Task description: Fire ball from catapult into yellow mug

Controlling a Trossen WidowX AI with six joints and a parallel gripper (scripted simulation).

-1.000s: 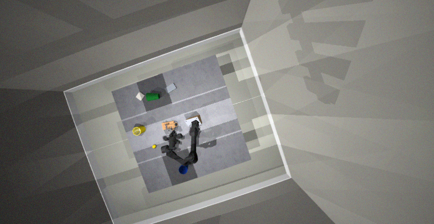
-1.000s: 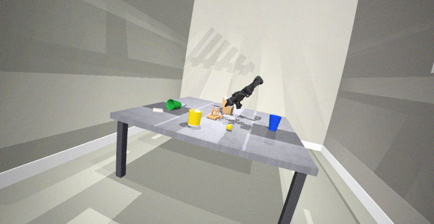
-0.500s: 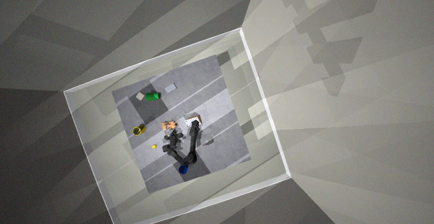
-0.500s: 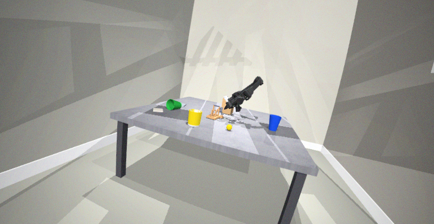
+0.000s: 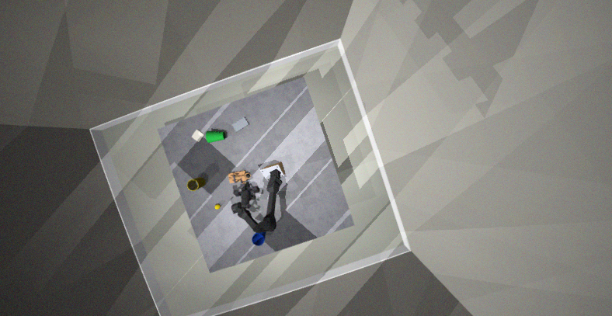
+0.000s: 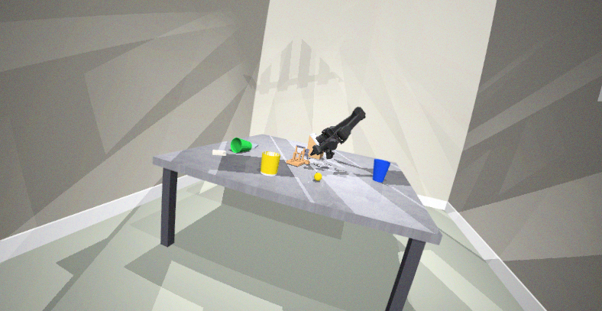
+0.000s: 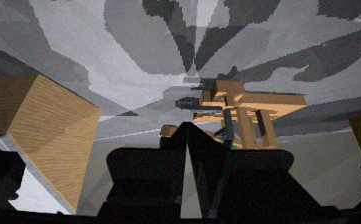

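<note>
Right now the small black ball is 3 cm behind my gripper tip, 4 cm to the right of it and 1 cm above it. The rest, counted from my gripper tip: yellow ball (33 cm ahead, 8 cm to the left, 3 cm below); wooden catapult (4 cm ahead, 4 cm to the right); yellow mug (38 cm ahead, 17 cm to the right, 2 cm below).
</note>
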